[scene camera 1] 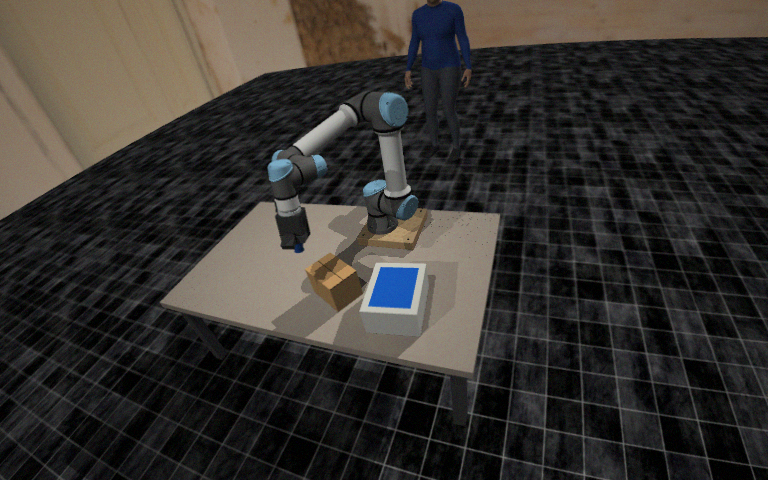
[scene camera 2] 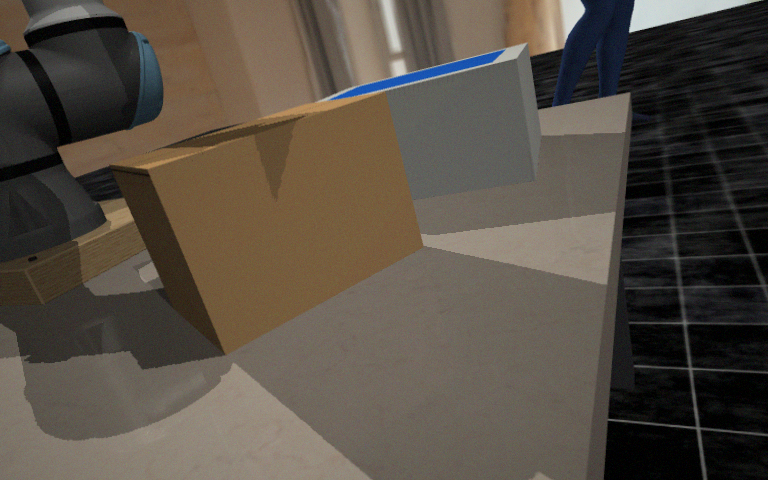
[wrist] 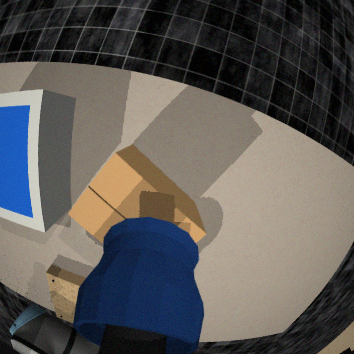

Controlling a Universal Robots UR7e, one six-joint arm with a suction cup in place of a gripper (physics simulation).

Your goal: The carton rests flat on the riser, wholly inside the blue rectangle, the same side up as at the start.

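Seen in the pictures: end effector, tool point: (scene camera 1: 299, 250) (wrist: 149, 256); arm's base, origin of the base link: (scene camera 1: 382, 225) (scene camera 2: 43, 240).
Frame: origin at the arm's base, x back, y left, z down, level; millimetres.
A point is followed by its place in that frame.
Note:
A brown cardboard carton (scene camera 1: 334, 285) @[x -491, y -99, z -87 mm] (scene camera 2: 294, 220) @[x -447, y -192, z -24 mm] (wrist: 112, 175) @[x -481, y -110, z -88 mm] stands on the table, a small gap from the riser, turned at an angle to it. The white riser (scene camera 1: 390, 323) @[x -616, y 121, z -22 mm] (scene camera 2: 470, 135) @[x -553, y 24, z -15 mm] (wrist: 56, 160) @[x -483, y 29, z -16 mm] bears the blue rectangle (scene camera 1: 393, 287) @[x -497, y 126, z -78 mm] (scene camera 2: 430, 73) @[x -513, y 110, z -78 mm] (wrist: 12, 160) @[x -492, y 94, z -78 mm] on its top; part of both is cut off in the wrist view. My gripper, a blue suction cup (scene camera 1: 298, 247) (wrist: 150, 230), is open and holds nothing. In scene camera 1 it hangs above the table, to the upper left of the carton. In the wrist view it hides part of the carton. The cup does not show in scene camera 2.
The table (scene camera 1: 232, 277) @[x -306, y -711, z 42 mm] (scene camera 2: 73, 461) @[x -356, y -340, z 42 mm] (wrist: 280, 225) @[x -335, y -501, z 42 mm] bears the arm's wooden base plate (scene camera 1: 410, 234) @[x -84, y 143, z 2 mm] (scene camera 2: 19, 285) @[x -72, y -109, z 18 mm] (wrist: 62, 295) @[x -51, y 122, z 1 mm], behind the carton and riser in scene camera 1. A person in blue (scene camera 1: 438, 39) stands on the floor beyond the table.

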